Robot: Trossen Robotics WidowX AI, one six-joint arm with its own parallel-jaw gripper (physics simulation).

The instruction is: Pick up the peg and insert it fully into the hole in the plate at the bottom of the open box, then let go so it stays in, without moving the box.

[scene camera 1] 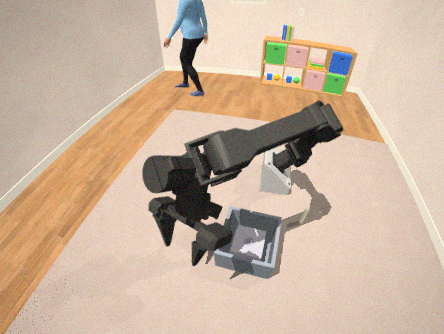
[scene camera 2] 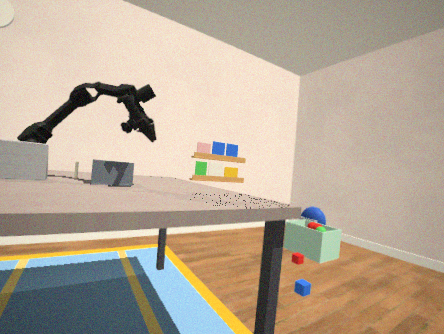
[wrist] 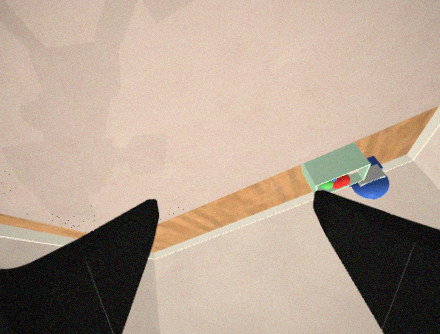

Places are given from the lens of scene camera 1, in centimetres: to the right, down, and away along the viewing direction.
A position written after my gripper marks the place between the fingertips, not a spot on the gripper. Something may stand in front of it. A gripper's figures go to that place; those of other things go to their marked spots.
my gripper (scene camera 1: 180, 255): -9, 19, 42
blue-grey box (scene camera 1: 271, 224): 15, 18, 62
